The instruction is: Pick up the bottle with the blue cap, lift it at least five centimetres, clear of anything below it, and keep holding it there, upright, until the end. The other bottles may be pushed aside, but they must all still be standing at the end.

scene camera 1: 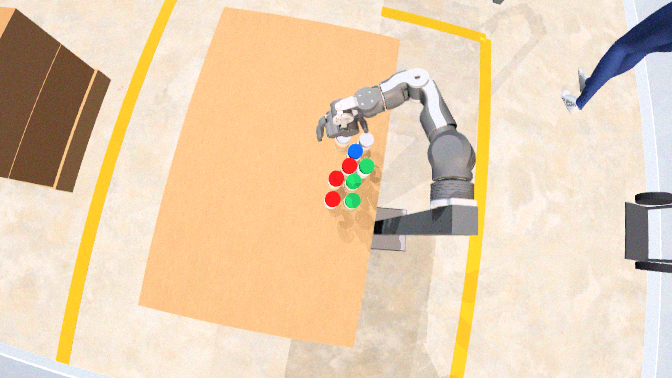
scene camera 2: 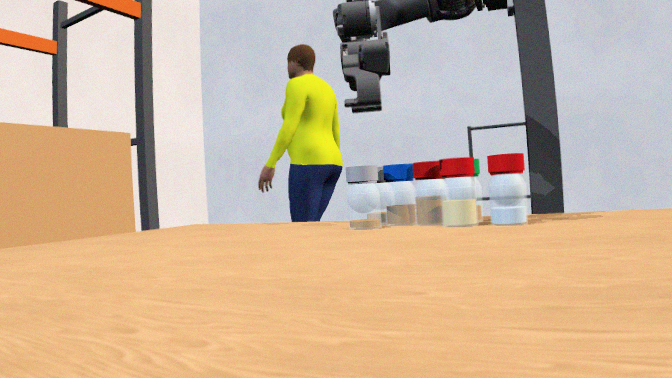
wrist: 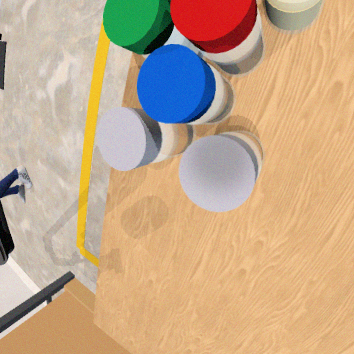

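The blue-capped bottle [scene camera 1: 355, 151] [scene camera 2: 398, 172] [wrist: 175, 83] stands upright on the table [scene camera 1: 225, 175] [scene camera 2: 300, 300] [wrist: 280, 260]. It stands close among two white-capped bottles, a red-capped bottle [scene camera 1: 349, 165] [wrist: 213, 20] and a green-capped bottle [scene camera 1: 366, 166] [wrist: 135, 22]. One white-capped bottle [scene camera 1: 366, 140] [wrist: 121, 139] is nearer the robot's table edge; the other white-capped bottle [scene camera 1: 343, 141] [scene camera 2: 362, 174] [wrist: 217, 172] is farther in. My gripper [scene camera 1: 343, 135] [scene camera 2: 363, 107] is open and empty, pointing down well above the caps, on the white-capped side of the blue cap. Its fingers do not show in the wrist view.
Two more red-capped bottles [scene camera 1: 336, 178] [scene camera 1: 332, 199] and two more green-capped bottles [scene camera 1: 353, 181] [scene camera 1: 352, 200] stand upright beyond the blue one. The arm's post [scene camera 1: 452, 220] [scene camera 2: 537, 100] stands beside the table edge. A person [scene camera 2: 312, 120] is behind the table.
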